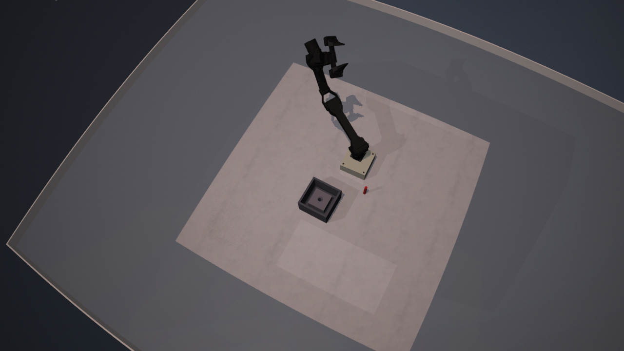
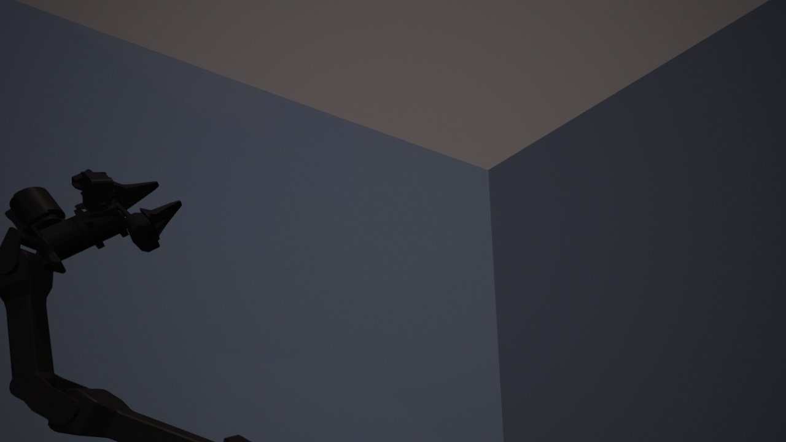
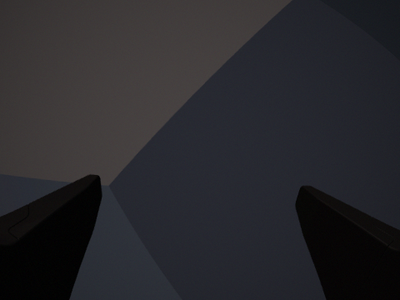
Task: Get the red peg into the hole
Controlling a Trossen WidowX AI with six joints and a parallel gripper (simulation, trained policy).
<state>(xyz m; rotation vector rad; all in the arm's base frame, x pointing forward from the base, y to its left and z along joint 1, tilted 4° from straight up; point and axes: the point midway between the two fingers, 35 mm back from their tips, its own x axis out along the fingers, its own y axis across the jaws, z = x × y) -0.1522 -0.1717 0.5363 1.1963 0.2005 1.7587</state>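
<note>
Now: the red peg 580 mm below my gripper tip, 300 mm to the left of it and 280 mm ahead of it. Also, from my gripper tip: dark box (590 mm below, 450 mm ahead, 130 mm to the left); then plate (570 mm below, 450 mm ahead, 130 mm to the left).
</note>
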